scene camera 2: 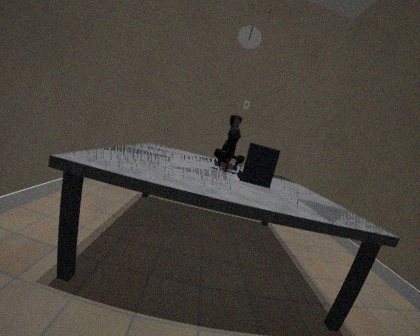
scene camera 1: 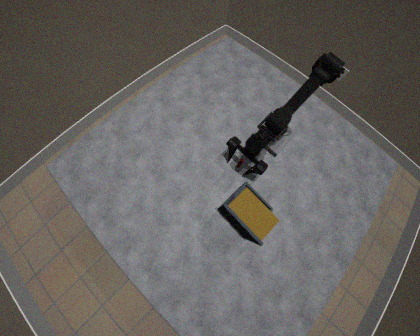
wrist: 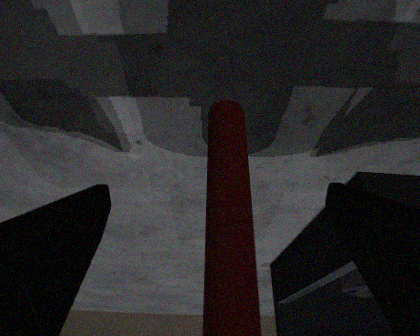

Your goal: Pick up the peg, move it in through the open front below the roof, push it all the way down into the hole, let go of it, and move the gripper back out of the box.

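Pixels of known places: gripper, fingertip midpoint: [scene camera 2: 226,168] [scene camera 1: 236,167] [wrist: 220,194]; arm's base at its link origin: [scene camera 2: 223,162].
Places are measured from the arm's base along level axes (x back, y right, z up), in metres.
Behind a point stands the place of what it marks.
Observation:
The red peg [scene camera 1: 240,162] @(x -0.215, y -0.030, z 0.026 m) [scene camera 2: 227,164] @(x -0.216, y -0.031, z 0.011 m) [wrist: 229,215] @(x -0.204, y -0.028, z 0.014 m) stands upright, apart from the box. My gripper [scene camera 1: 237,167] @(x -0.232, y -0.031, z -0.009 m) [scene camera 2: 226,165] @(x -0.232, y -0.031, z -0.009 m) [wrist: 220,194] @(x -0.232, y -0.031, z -0.009 m) is open, with its fingers wide apart. In the wrist view the peg shows in the gap between them, a little right of the middle, and neither finger is seen touching it. The peg's near end runs out of the bottom of that view. The box has a yellow roof [scene camera 1: 253,214] @(x -0.352, y -0.196, z 0.169 m) and dark walls; its dark wall [scene camera 2: 261,166] @(x -0.399, y -0.205, z 0.066 m) [wrist: 300,272] @(x -0.332, y -0.113, z -0.007 m) stands close to the right finger's side in the wrist view. The hole is hidden.
The grey mottled table top [scene camera 1: 150,150] @(x -0.487, y 0.276, z -0.033 m) [scene camera 2: 150,175] @(x -0.808, y 0.206, z -0.033 m) carries the box and the peg. The black arm [scene camera 1: 300,95] @(x -0.027, y -0.013, z 0.290 m) [scene camera 2: 233,131] @(x -0.211, y -0.015, z 0.214 m) reaches in from the upper right in scene camera 1. Shadows of the arm and gripper fall around the peg's far end in the wrist view.

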